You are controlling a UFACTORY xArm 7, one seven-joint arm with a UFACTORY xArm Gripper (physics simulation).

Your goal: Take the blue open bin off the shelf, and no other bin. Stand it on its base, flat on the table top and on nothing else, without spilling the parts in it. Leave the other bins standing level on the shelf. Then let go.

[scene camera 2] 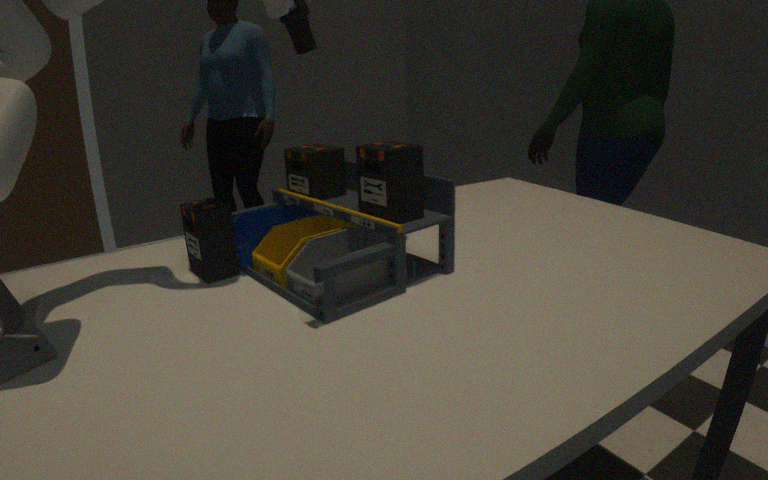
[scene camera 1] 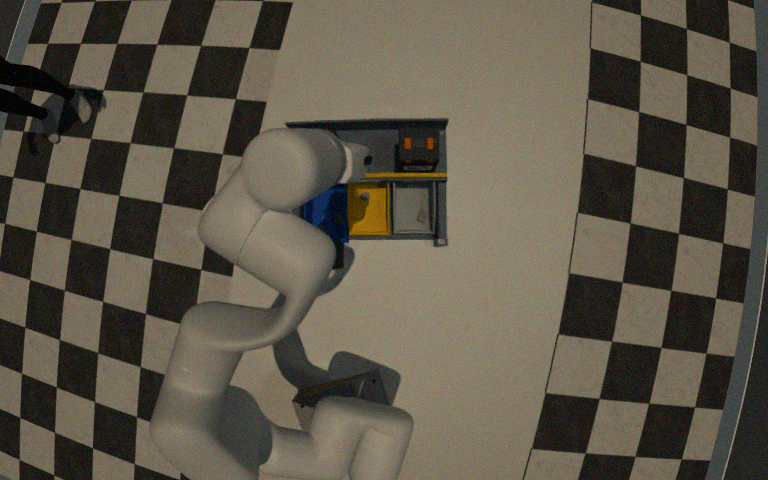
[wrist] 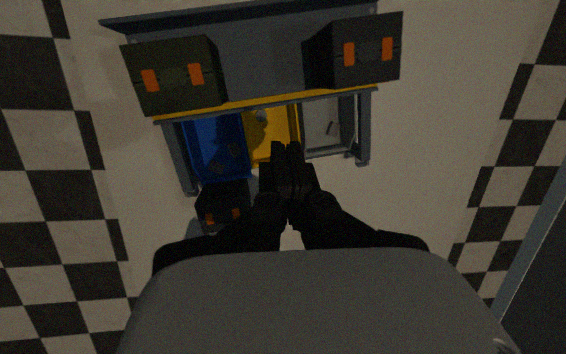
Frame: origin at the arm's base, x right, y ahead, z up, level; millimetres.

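Seen in the pictures: gripper, fingertip midpoint: (scene camera 2: 307, 51) (wrist: 282, 161).
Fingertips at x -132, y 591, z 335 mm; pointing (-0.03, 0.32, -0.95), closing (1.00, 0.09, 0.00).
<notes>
Offsets run from my fingertips to a thing's top centre. "*": to the spot under its first point. Level surfaces: height alone.
The blue bin {dx -77, dy -73, dz -291 mm} (scene camera 1: 327, 210) (scene camera 2: 244, 229) (wrist: 212, 137) stands in the leftmost bay of the grey shelf {* dx +200, dy -13, dz -296 mm} (scene camera 1: 441, 212) (scene camera 2: 399, 266) (wrist: 365, 127), with small grey parts inside. The arm hides part of it in scene camera 1. The yellow bin {dx +20, dy -30, dz -299 mm} (scene camera 1: 376, 217) (scene camera 2: 283, 244) (wrist: 280, 127) stands beside it with one round part, then the grey bin {dx +127, dy +5, dz -299 mm} (scene camera 1: 410, 203) (scene camera 2: 317, 260) (wrist: 318, 120) with one part. All three look level. My gripper (scene camera 1: 368, 160) (scene camera 2: 308, 50) (wrist: 282, 161) is shut and empty, high above the shelf.
A black box {dx -54, dy -193, dz -249 mm} (scene camera 1: 338, 255) (scene camera 2: 212, 243) (wrist: 222, 202) stands on the table top {dz -380 mm} (scene camera 1: 509, 226) (scene camera 2: 481, 339) right at the blue bin's front. Two more boxes, the left one {dx -116, dy +35, dz -182 mm} (scene camera 2: 317, 169) (wrist: 175, 75) and the right one {dx +107, dy +95, dz -157 mm} (scene camera 1: 417, 150) (scene camera 2: 390, 183) (wrist: 370, 62), stand on the raised rear deck behind the yellow rail {* dx +53, dy +24, dz -267 mm} (scene camera 2: 339, 209).
</notes>
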